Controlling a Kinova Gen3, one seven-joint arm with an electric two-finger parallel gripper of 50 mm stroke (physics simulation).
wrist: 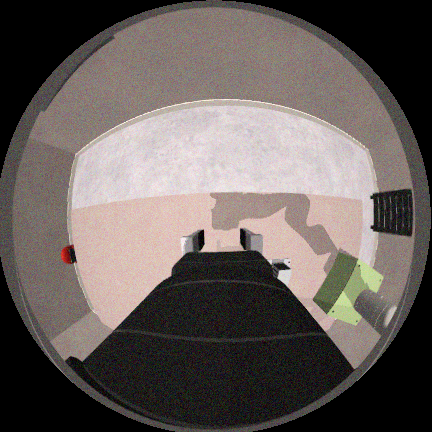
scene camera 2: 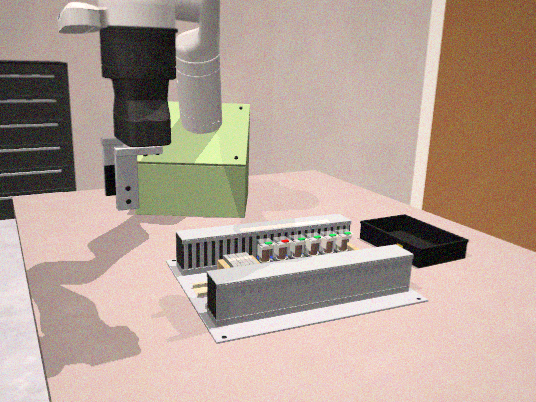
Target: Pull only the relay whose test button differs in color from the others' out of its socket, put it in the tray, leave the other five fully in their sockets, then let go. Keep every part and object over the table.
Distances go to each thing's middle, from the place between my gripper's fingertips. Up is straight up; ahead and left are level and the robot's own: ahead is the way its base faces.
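You'd find the white mounting plate (scene camera 2: pixel 248 329) 17 cm below my hand, 28 cm to the left of it and 1 cm behind it.
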